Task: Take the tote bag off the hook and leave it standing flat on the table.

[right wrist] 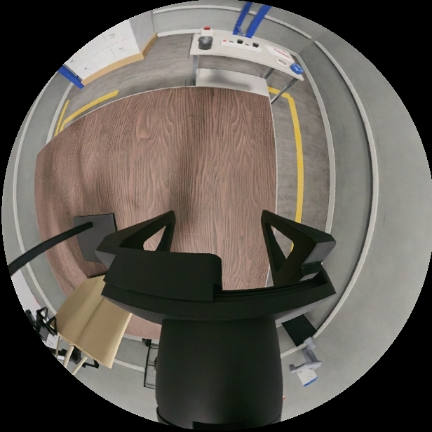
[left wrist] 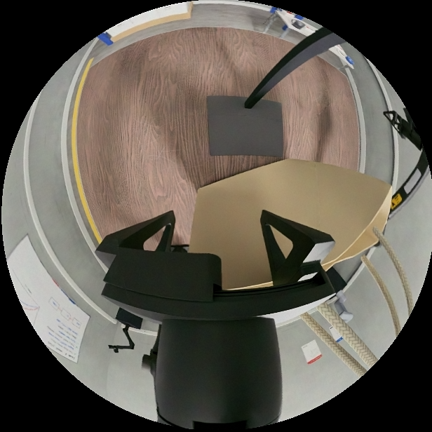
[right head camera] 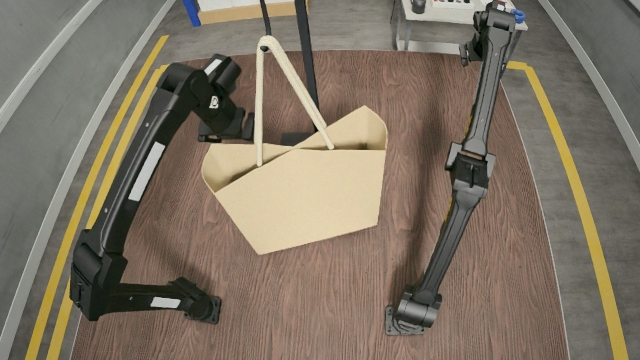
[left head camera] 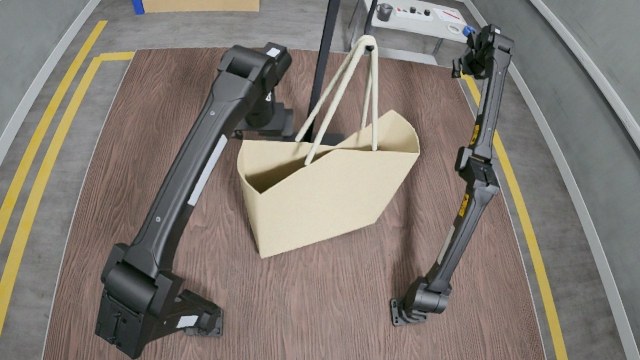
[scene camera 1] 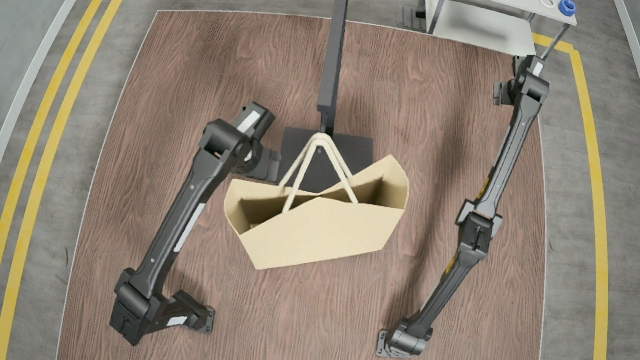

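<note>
The cream tote bag [left head camera: 330,195] [right head camera: 305,195] [scene camera 1: 320,230] [left wrist: 280,205] [right wrist: 95,315] hangs by its rope handles [left head camera: 341,90] [right head camera: 259,100] [scene camera 1: 300,172] from the hook [left head camera: 370,48] [right head camera: 264,48] [scene camera 1: 319,149]. Its body is turned a little, and its mouth is open upward. My left gripper [left wrist: 217,214] is open and empty at the bag's back left, with the bag's back panel beyond and beside the right-hand finger in the left wrist view. My right gripper [right wrist: 217,214] is open and empty, far out at the back right, well apart from the bag.
The hook's dark post [left head camera: 322,70] [right head camera: 307,65] [scene camera 1: 332,60] rises from a flat dark base plate [scene camera 1: 362,145] [left wrist: 225,130] [right wrist: 102,235] behind the bag. My left arm's forearm [left head camera: 185,175] stretches along the bag's left. A white side table [left head camera: 425,25] stands beyond the wooden table's [scene camera 1: 400,90] back right edge.
</note>
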